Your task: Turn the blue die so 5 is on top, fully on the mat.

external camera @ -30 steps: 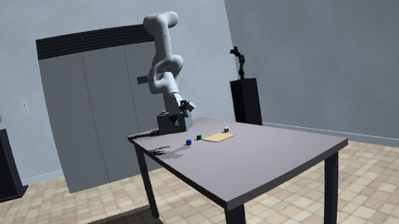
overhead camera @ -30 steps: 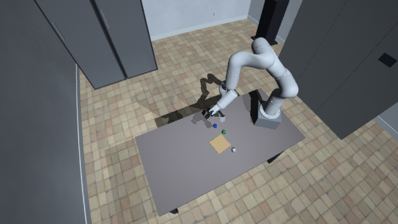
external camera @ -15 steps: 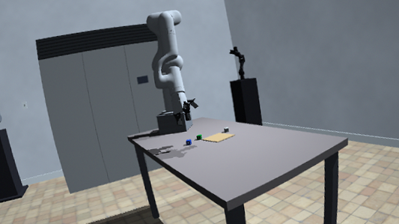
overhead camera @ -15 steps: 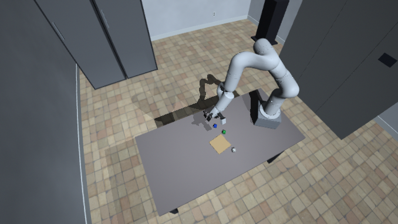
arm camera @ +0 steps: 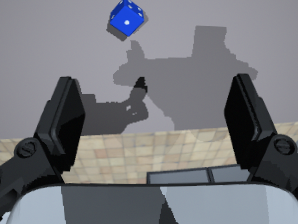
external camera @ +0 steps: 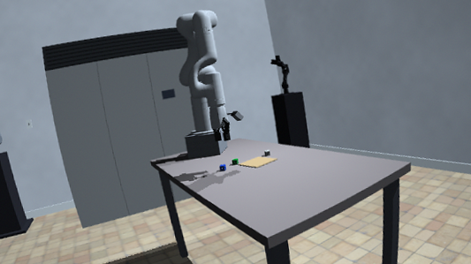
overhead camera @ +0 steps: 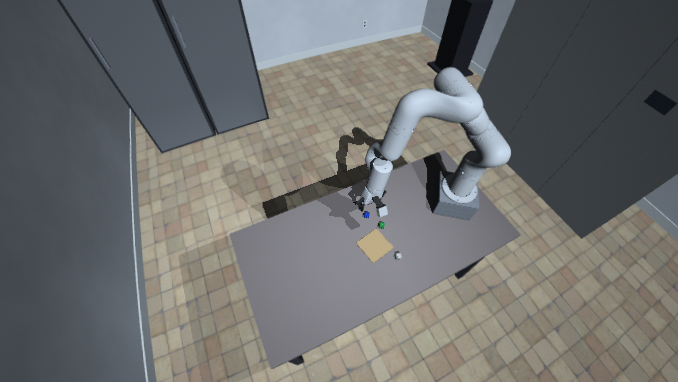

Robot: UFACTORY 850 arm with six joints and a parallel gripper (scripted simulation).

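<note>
My hand is 140 mm above the blue die, 20 mm to the left of it and 10 mm past it. Also, from my hand: white die: 260 mm to the left, 140 mm below, 50 mm behind; green die: 140 mm below, 70 mm to the left, 60 mm behind; mat: 150 mm to the left, 150 mm below, 30 mm ahead.
</note>
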